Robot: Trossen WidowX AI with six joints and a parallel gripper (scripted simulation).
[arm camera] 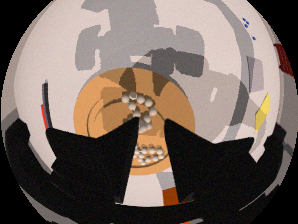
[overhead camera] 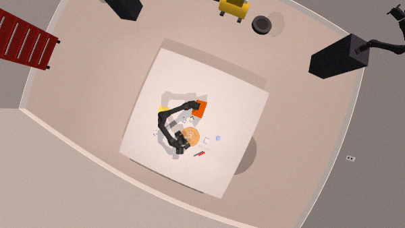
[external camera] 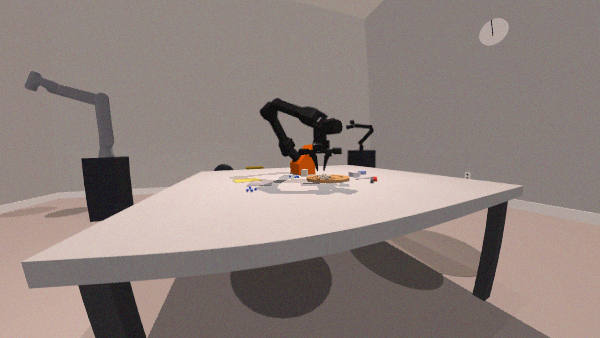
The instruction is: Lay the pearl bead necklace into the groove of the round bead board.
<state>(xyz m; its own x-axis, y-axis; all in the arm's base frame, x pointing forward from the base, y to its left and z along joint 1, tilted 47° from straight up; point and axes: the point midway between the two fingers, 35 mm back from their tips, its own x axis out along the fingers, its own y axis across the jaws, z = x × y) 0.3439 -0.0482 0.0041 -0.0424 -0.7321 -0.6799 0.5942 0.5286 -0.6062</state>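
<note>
My gripper tip is now 20 mm past the round tan bead board, 50 mm to the right of it and 40 mm above it. Also, from my gripper tip: tool 120 mm ahead, 210 mm to the left, 40 mm below; white square 40 mm behind, 230 mm to the left, 30 mm below; pale blue cube 100 mm behind, 340 mm to the left, 40 mm below.
</note>
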